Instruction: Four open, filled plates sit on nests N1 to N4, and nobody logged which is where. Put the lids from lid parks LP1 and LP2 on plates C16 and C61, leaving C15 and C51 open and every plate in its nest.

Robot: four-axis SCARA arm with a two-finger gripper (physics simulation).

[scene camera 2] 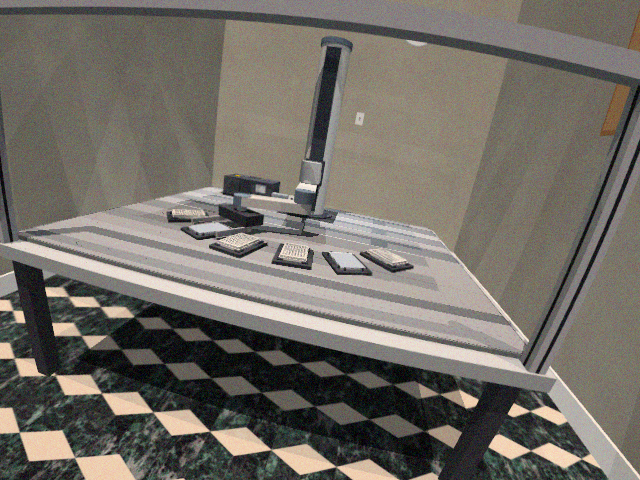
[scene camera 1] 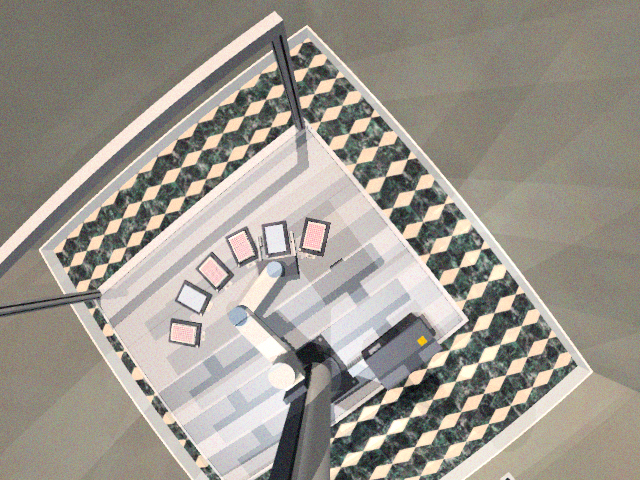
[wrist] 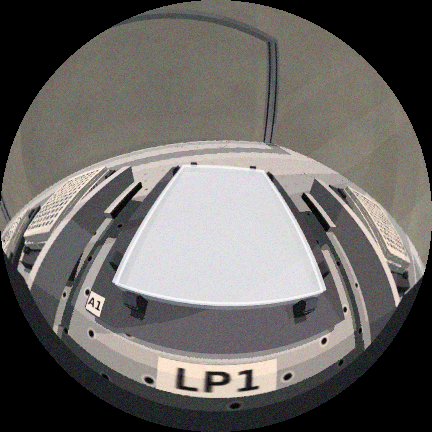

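Pixels of known places: gripper, fingertip midpoint: [scene camera 2: 203,227] [scene camera 1: 274,233] [wrist: 223,175]; arm's base at its link origin: [scene camera 1: 315,375].
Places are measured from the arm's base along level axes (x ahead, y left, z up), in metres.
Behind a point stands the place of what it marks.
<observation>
The pale lid [scene camera 1: 275,238] {x 0.641, y -0.262, z 0.030 m} [scene camera 2: 209,230] {x 0.669, y -0.244, z 0.031 m} [wrist: 220,240] {x 0.609, y -0.242, z 0.031 m} lies flat on its dark park, labelled LP1 in the wrist view. My gripper [scene camera 1: 277,244] {x 0.660, y -0.273, z 0.035 m} [wrist: 223,175] {x 0.660, y -0.273, z 0.035 m} is open around it, one finger beyond each long side, with gaps between fingers and lid. A second pale lid [scene camera 1: 193,297] {x 0.668, y 0.241, z 0.031 m} [scene camera 2: 346,260] {x 0.679, y 0.252, z 0.031 m} lies on another dark park. The open plates are a right one [scene camera 1: 314,236] {x 0.531, y -0.414, z 0.039 m} [scene camera 2: 188,212] {x 0.535, y -0.415, z 0.038 m} [wrist: 380,225] {x 0.537, y -0.387, z 0.038 m}, one left of LP1 [scene camera 1: 241,246] {x 0.713, y -0.109, z 0.038 m} [scene camera 2: 238,241] {x 0.735, y -0.104, z 0.039 m} [wrist: 67,205] {x 0.676, y -0.140, z 0.038 m}, a third [scene camera 1: 213,270] {x 0.707, y 0.072, z 0.040 m} [scene camera 2: 294,252] {x 0.722, y 0.083, z 0.037 m} and an end one [scene camera 1: 185,332] {x 0.557, y 0.379, z 0.037 m} [scene camera 2: 386,256] {x 0.575, y 0.391, z 0.038 m}. Their codes are not readable.
A dark box [scene camera 1: 398,351] {x -0.092, y -0.392, z 0.128 m} [scene camera 2: 250,184] {x -0.035, y -0.380, z 0.102 m} stands near the table edge beside the arm's column [scene camera 2: 330,103] {x 0.077, y 0.027, z 0.589 m}. Plates on their nests flank LP1 on both sides, close outside the gripper. A frame post [scene camera 1: 289,77] {x 1.005, y -0.703, z 0.394 m} [wrist: 270,92] {x 1.013, y -0.685, z 0.250 m} rises at a table corner.
</observation>
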